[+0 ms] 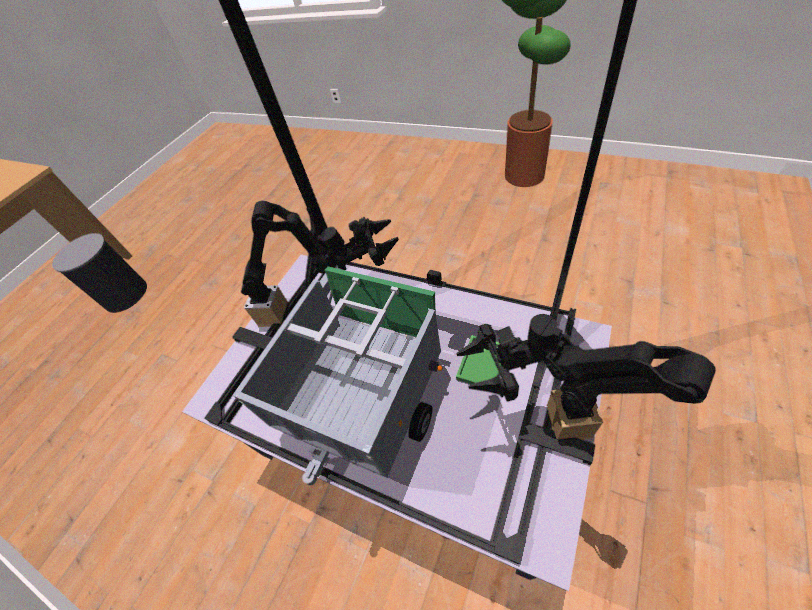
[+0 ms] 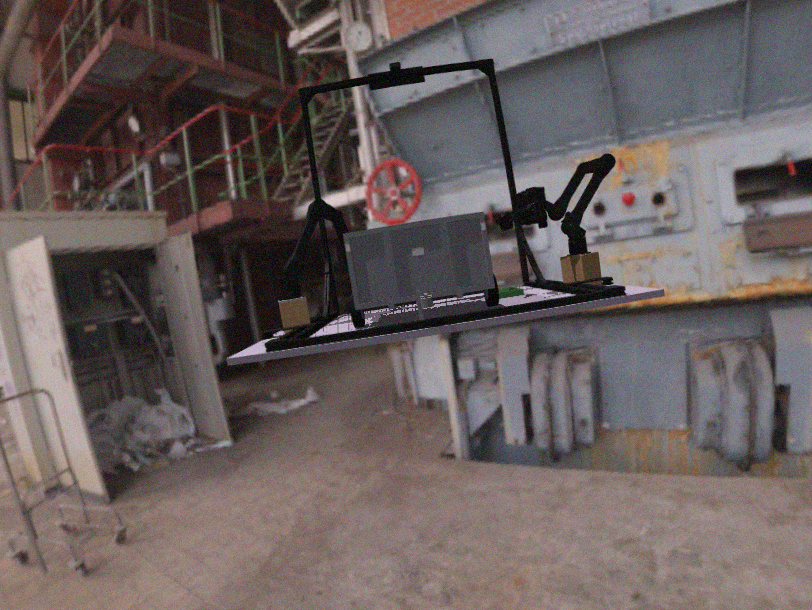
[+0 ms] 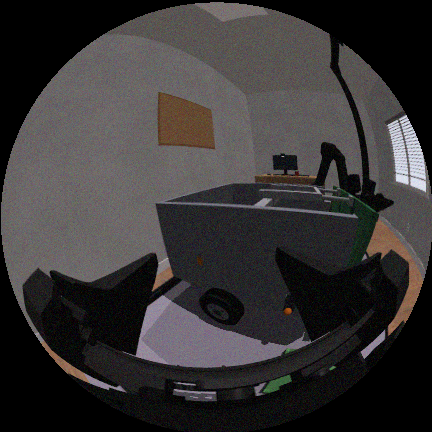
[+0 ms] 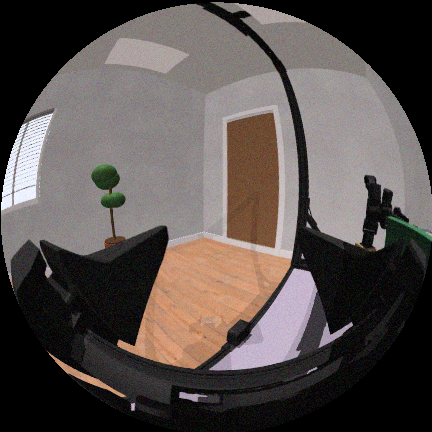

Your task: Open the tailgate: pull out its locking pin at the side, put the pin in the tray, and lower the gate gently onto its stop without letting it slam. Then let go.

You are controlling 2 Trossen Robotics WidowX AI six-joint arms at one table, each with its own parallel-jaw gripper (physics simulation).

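Frame: origin at the left arm's base, x left, y up, z ahead, level; millimetres.
Seen in the pictures: left gripper, fingertip midpoint: (image 1: pixel 462 370) (image 2: pixel 505 217) (image 3: pixel 217 257) (image 4: pixel 406 221); right gripper, fingertip midpoint: (image 1: pixel 394 229) (image 3: pixel 391 202) (image 4: pixel 236 233); left arm's base, origin of the base link: (image 1: pixel 576 405) (image 2: pixel 579 254) (image 4: pixel 365 245); right arm's base, origin of the base link: (image 1: pixel 260 296) (image 2: pixel 291 298).
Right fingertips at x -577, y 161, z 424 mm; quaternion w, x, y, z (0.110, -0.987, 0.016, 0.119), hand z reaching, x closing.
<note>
Pixels of each thing's top centre, then the offset from my right fingertips to it. "*": a spot on its surface instead.
- green tailgate, surface spot: (image 3: pixel 368 227) * dz -96, dx +303, dy -15 mm
- grey trailer, middle of its top: (image 1: pixel 334 351) (image 3: pixel 260 185) (image 2: pixel 412 225) dz +163, dx +441, dy +13 mm
- orange-ended pin, middle of its top: (image 3: pixel 292 294) (image 1: pixel 428 362) dz -59, dx +409, dy -153 mm
- green tray, middle of its top: (image 3: pixel 311 371) (image 1: pixel 482 360) (image 2: pixel 503 289) dz -219, dx +364, dy -255 mm
- black wheel, middle of its top: (image 3: pixel 218 293) (image 1: pixel 418 414) dz -20, dx +550, dy -173 mm
- trailer's hitch, surface spot: (image 1: pixel 313 467) * dz +266, dx +660, dy -190 mm
The green tailgate (image 1: pixel 412 302) (image 3: pixel 368 227) (image 4: pixel 410 235) stands upright at the far end of the grey trailer (image 1: pixel 414 387) (image 2: pixel 418 262) (image 3: pixel 260 240). An orange-ended pin (image 1: pixel 439 368) (image 3: pixel 288 311) shows low at the trailer's side; how it is seated is too small to tell. The green tray (image 1: pixel 477 369) (image 2: pixel 510 290) (image 3: pixel 278 384) lies beside the trailer, partly hidden by the left gripper. My left gripper (image 1: pixel 465 369) (image 2: pixel 504 221) (image 3: pixel 217 257) is open and empty above the tray, apart from the pin. My right gripper (image 1: pixel 393 231) (image 4: pixel 236 233) is open and empty beyond the tailgate. The stop cannot be made out.
A black wheel (image 1: pixel 420 422) (image 3: pixel 221 306) stands at the trailer's side. The trailer's hitch (image 1: pixel 313 467) points to the near edge of the table. White bars (image 1: pixel 361 306) cross inside the trailer. Black frame posts (image 1: pixel 278 124) (image 1: pixel 594 151) rise beside the arms.
</note>
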